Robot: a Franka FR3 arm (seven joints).
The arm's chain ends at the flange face. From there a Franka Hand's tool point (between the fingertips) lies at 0.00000 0.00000 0.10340 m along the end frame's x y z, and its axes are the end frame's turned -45 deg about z.
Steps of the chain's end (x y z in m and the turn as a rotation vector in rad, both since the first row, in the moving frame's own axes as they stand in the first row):
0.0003, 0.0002, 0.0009, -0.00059, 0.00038, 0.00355
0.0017, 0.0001, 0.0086, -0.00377, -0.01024, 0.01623
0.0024, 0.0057, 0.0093, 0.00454, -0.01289, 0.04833
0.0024, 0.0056, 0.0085, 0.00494, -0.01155, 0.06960
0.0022, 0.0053, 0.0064, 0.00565, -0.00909, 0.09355
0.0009, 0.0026, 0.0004, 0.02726, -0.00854, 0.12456
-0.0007, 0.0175, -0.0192, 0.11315, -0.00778, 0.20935
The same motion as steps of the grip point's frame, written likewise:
0.0001, 0.0004, 0.0009, -0.00069, -0.00015, 0.00355
0.0001, 0.0008, 0.0086, 0.00457, -0.00991, 0.01623
-0.0029, 0.0044, 0.0093, 0.01232, -0.00590, 0.04833
-0.0027, 0.0044, 0.0085, 0.01166, -0.00467, 0.06960
-0.0024, 0.0042, 0.0064, 0.01042, -0.00243, 0.09355
0.0003, -0.0001, 0.0004, 0.02531, 0.01324, 0.12456
-0.0043, 0.0039, -0.0199, 0.08551, 0.07451, 0.20935

